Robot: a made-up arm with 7 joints. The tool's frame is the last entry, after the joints.
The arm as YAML. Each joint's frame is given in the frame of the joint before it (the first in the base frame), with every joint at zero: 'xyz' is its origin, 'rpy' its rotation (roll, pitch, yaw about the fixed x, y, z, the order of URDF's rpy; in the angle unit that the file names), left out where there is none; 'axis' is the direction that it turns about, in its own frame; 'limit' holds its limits. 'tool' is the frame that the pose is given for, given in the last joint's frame.
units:
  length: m
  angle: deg
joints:
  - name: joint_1
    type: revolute
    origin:
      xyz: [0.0, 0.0, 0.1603]
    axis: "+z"
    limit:
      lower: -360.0
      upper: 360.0
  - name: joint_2
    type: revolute
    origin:
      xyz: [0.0, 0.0, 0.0]
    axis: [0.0, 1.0, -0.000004]
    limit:
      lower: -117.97
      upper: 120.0
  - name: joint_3
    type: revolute
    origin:
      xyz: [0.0, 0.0, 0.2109]
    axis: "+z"
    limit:
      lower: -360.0
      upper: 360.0
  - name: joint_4
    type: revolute
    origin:
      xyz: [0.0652, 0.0, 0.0]
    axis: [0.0, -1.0, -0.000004]
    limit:
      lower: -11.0
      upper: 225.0
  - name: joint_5
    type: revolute
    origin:
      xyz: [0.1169, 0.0, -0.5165]
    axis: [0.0, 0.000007, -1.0]
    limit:
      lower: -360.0
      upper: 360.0
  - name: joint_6
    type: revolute
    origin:
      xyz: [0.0, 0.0, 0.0]
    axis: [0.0, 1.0, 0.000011]
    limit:
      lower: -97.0
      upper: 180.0
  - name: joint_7
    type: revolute
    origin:
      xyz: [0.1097, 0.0, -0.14]
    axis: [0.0, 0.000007, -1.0]
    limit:
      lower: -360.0
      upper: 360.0
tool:
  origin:
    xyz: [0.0, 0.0, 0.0]
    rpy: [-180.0, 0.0, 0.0]
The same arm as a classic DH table. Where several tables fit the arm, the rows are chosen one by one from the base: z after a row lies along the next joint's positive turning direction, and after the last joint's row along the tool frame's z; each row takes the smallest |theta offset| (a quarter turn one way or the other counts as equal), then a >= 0, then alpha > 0; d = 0 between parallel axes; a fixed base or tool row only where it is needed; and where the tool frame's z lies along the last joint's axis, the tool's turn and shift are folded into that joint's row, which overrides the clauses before.
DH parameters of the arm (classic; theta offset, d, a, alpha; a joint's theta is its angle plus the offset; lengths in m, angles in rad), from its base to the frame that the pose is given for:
joint_1: 0 0.1603 0 -1.5708
joint_2: 0 0 0 1.5708
joint_3: 0 0.2109 0.0652 1.5708
joint_4: 0 0 0.1169 1.5708
joint_5: 0 0.5165 0 1.5708
joint_6: 0 0 0.1097 -1.5708
joint_7: 0 0.14 0 0
Joint limits (rad, base to tool): -6.2832..6.2832 -2.059..2.0944 -6.2832..6.2832 -0.192..3.927 -6.2832..6.2832 -1.693..3.1416 -6.2832..6.2832

